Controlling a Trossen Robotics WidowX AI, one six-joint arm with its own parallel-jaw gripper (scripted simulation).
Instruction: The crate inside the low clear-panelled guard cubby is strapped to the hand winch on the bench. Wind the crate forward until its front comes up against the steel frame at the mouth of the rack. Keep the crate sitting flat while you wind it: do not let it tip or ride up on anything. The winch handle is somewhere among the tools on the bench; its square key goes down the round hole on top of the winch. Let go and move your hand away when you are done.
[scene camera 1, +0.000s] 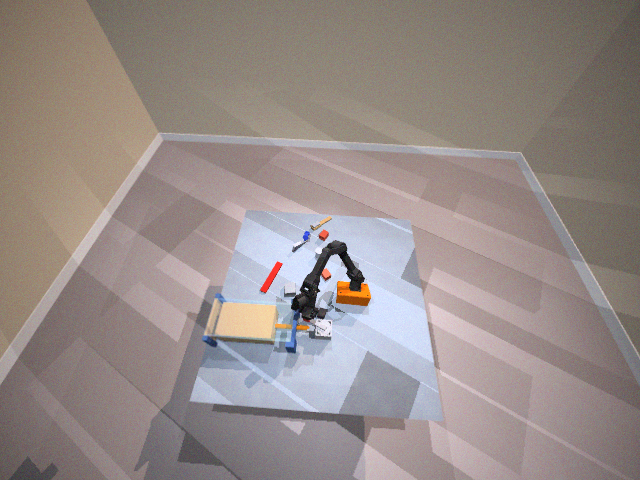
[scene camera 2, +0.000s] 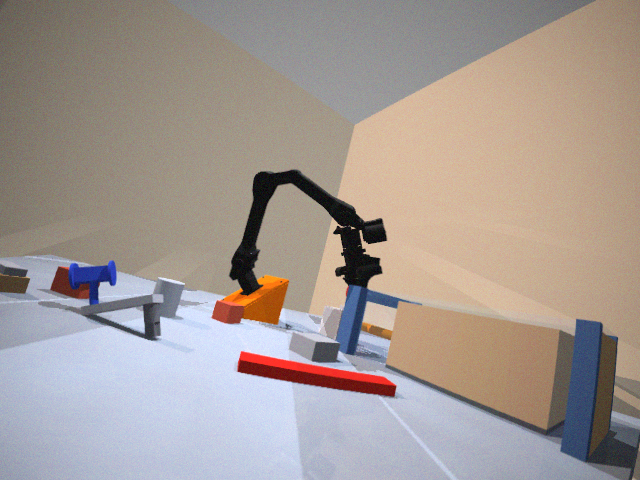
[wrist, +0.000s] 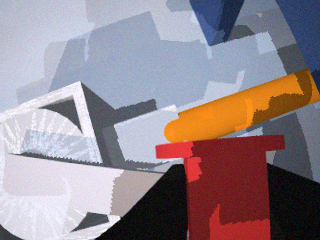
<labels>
My gripper (scene camera 2: 361, 299) is 81 cm from the lens. A grey block (scene camera 2: 314, 347): 52 cm from the lens. A red flat bar (scene camera 2: 249, 363) is 38 cm from the lens. The marked spots on the grey block and the red flat bar are 17 cm apart.
</labels>
